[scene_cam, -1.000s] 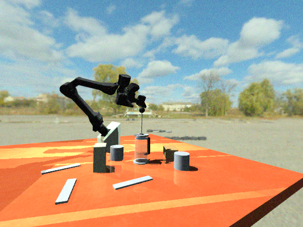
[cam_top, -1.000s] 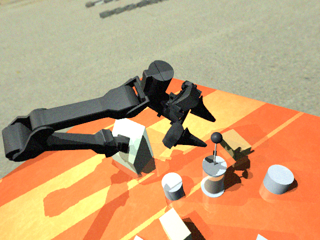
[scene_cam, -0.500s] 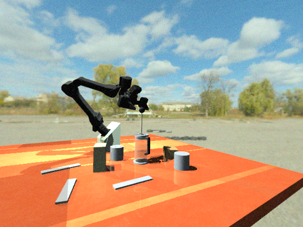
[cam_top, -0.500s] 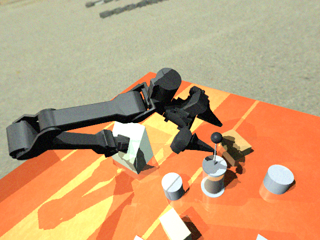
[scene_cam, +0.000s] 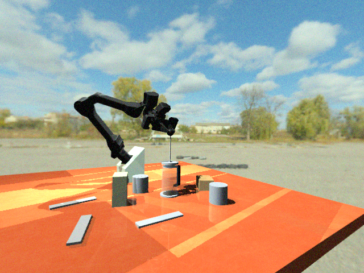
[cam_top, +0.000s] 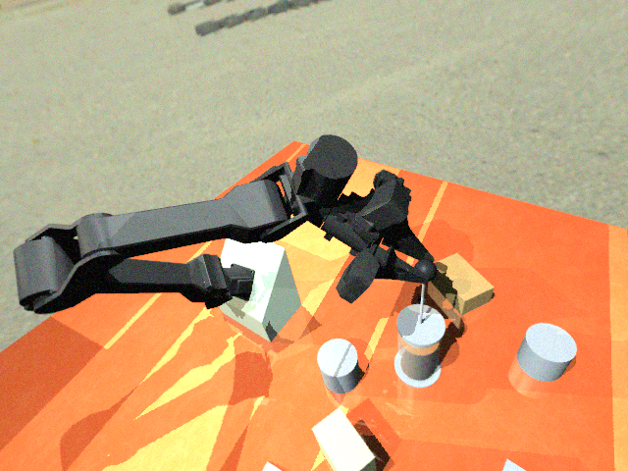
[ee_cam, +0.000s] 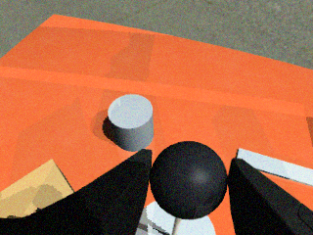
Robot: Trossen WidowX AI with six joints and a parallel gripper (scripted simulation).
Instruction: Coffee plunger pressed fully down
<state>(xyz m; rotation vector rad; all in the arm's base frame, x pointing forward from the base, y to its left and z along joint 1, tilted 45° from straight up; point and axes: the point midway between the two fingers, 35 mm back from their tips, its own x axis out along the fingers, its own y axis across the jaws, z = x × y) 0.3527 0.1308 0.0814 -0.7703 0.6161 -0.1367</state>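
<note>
Now: gripper tip 140 mm above the coffee press, 20 mm to the right of it and 10 mm past it. Round my gripper tip: pale block 220 mm below, 200 mm to the right, 50 mm behind.
</note>
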